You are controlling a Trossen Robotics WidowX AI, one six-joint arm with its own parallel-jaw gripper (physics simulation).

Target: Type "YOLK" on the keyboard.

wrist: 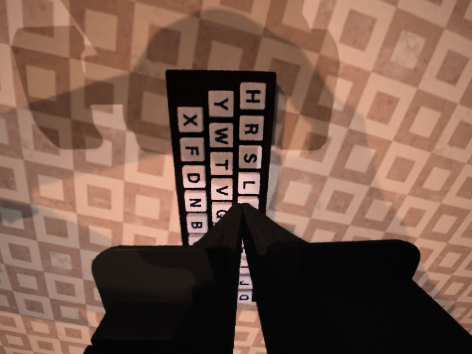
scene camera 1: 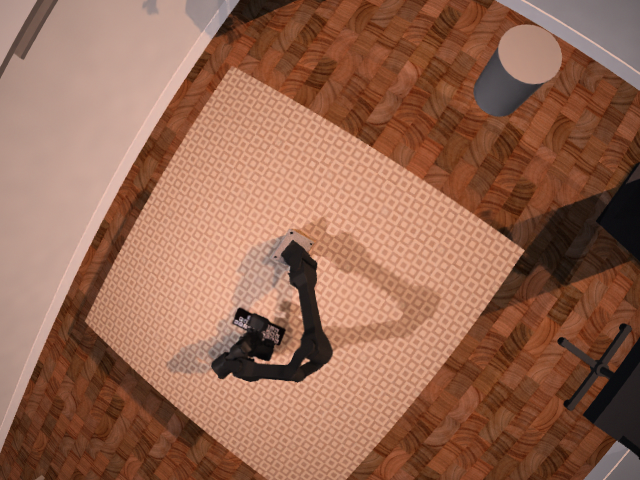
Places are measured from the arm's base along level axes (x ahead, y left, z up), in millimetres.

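Pixels of known places: gripper, between the fingertips: (wrist: 240, 210) (scene camera 1: 259, 334); arm's base, origin of its link: (scene camera 1: 292, 251).
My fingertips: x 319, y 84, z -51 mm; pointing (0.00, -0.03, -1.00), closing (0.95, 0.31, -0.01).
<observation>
For each thing: its middle in the pictures, then the offset to it from my fingertips. Level surfaces: height alone.
- Y key, middle of its body: (wrist: 221, 104) dx -29, dy +53, dz -24 mm
- L key, middle of its body: (wrist: 248, 183) dx +4, dy +9, dz -24 mm
- mat, height of its surface: dz -39 mm
The black keyboard (scene camera 1: 240, 314) (wrist: 186, 86) lies on the patterned mat with three rows of light keys. In the wrist view the Y key (wrist: 220, 104) shows near the top of the middle row, and the L key (wrist: 248, 184) is fourth in the right row. The O and K keys are hidden behind the fingers. My gripper (wrist: 240, 210) is shut and empty, with its tips pointing at the partly hidden A key, just below L in the view. Whether the tips touch a key cannot be told. In the scene view the arm covers the keyboard's middle.
The arm's base plate (scene camera 1: 288, 238) stands on the mat (scene camera 1: 361, 175), up and to the right of the keyboard. A grey cylinder (scene camera 1: 528, 54) stands on the wooden floor at the top right. A dark crossed stand (scene camera 1: 597, 367) is at the right edge.
</observation>
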